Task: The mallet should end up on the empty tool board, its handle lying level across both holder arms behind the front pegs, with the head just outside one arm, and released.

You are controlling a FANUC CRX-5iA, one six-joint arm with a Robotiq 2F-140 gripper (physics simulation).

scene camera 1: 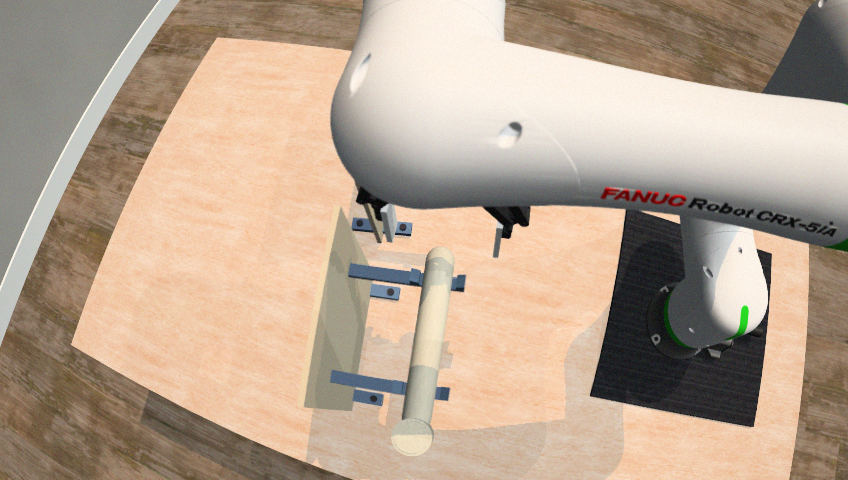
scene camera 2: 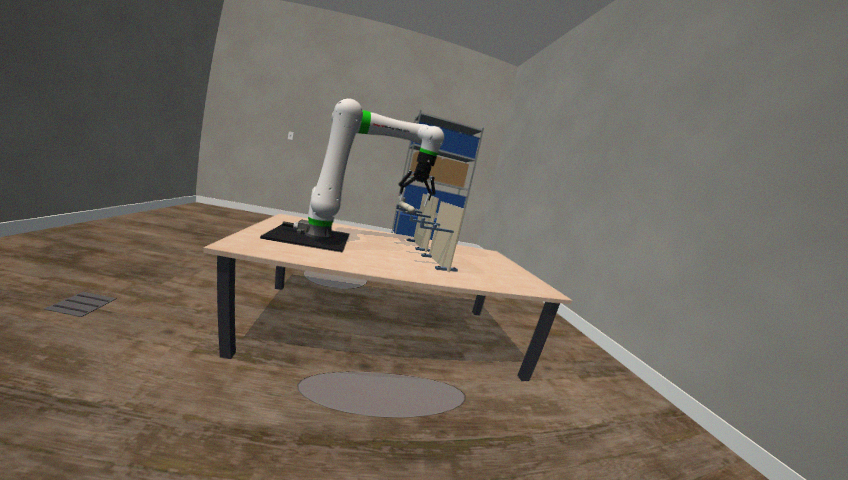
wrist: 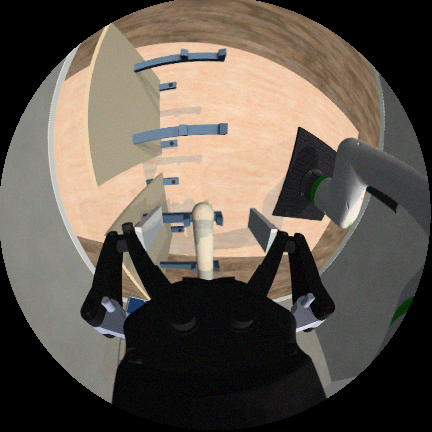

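The cream mallet (scene camera 1: 432, 333) (scene camera 2: 406, 206) (wrist: 203, 240) lies level across both blue holder arms of one tool board (scene camera 1: 337, 333) (wrist: 142, 207). In scene camera 1 its round head is at the lower end, outside the lower arm. In the wrist view my gripper body hides that end. The empty tool board (scene camera 2: 450, 231) (wrist: 122, 110) has two bare blue arms with pegs; my arm mostly hides it in scene camera 1. My gripper (scene camera 1: 442, 231) (scene camera 2: 415, 196) (wrist: 205, 216) is open and empty, above the mallet's rounded handle end, with its fingers on either side in the wrist view.
Both boards stand upright on blue feet, side by side on the wooden table (scene camera 1: 226, 196) (scene camera 2: 368, 258). The left finger is near the boards' edges in scene camera 1. My base stands on a black mat (scene camera 1: 612, 368) (scene camera 2: 279, 236) (wrist: 291, 185). A shelf rack (scene camera 2: 474, 168) stands behind the table.
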